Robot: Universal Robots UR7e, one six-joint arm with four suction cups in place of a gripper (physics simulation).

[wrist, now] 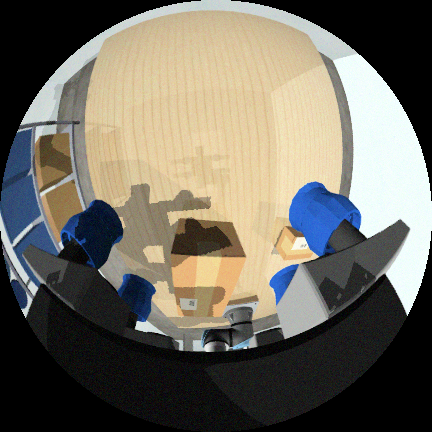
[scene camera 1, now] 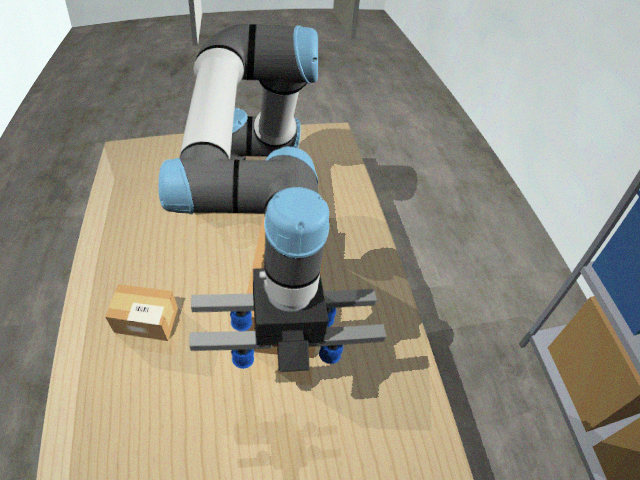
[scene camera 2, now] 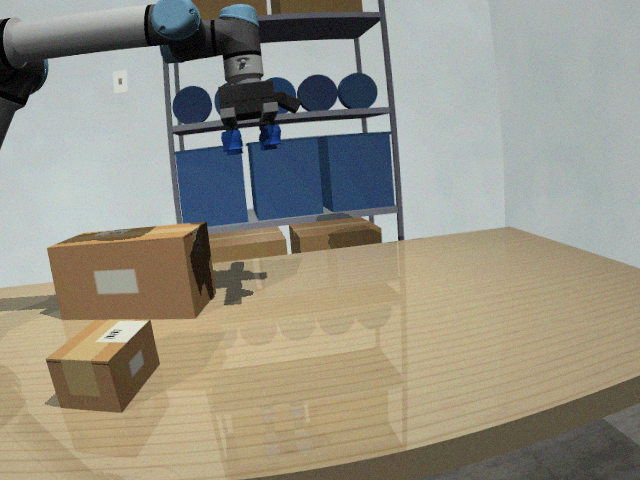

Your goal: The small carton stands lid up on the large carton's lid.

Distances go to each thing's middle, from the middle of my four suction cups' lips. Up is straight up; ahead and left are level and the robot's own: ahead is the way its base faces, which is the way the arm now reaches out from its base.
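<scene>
My suction cup is 230 mm above the large carton (scene camera 2: pixel 161 272), 30 mm to the right of it and 280 mm past it. As for the small carton (scene camera 2: pixel 102 368), I see it 270 mm below my suction cup, 240 mm behind it and 330 mm to the right.
</scene>
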